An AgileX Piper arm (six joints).
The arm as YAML. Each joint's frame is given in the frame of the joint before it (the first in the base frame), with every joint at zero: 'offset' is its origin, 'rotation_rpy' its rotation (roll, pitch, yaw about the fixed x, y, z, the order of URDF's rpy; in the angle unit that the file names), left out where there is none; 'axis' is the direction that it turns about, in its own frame. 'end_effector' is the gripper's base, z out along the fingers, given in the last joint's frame.
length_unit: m
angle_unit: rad
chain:
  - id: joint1
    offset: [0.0, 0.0, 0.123]
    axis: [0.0, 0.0, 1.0]
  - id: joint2
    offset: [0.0, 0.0, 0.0]
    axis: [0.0, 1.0, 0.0]
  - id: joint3
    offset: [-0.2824, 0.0, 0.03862]
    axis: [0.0, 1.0, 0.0]
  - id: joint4
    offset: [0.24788, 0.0, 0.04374]
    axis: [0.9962, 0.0, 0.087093]
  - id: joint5
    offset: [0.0, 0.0, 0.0]
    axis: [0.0, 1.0, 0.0]
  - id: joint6
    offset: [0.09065, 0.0, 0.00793]
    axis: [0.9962, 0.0, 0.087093]
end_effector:
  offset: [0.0, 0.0, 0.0]
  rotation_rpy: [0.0, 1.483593, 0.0]
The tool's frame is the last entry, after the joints.
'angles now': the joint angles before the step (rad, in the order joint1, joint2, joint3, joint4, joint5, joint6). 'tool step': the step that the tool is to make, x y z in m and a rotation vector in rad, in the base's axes. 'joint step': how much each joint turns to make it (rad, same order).
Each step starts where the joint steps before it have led.
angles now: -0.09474, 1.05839, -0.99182, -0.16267, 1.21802, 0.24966
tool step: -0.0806, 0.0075, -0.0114, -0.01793, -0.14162, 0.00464
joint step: 0.00039, -0.35652, 0.21014, -0.00216, 0.00289, -0.00552
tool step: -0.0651, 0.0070, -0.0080, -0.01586, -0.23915, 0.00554
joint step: -0.00179, -0.34599, 0.10432, 0.01066, 0.00127, -0.00564
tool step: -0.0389, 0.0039, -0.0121, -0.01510, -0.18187, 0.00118
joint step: 0.00095, -0.23631, 0.05405, 0.00182, -0.00008, 0.00100
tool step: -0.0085, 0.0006, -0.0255, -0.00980, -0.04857, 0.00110
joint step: 0.00033, -0.12308, 0.09636, -0.00378, -0.02284, -0.00005
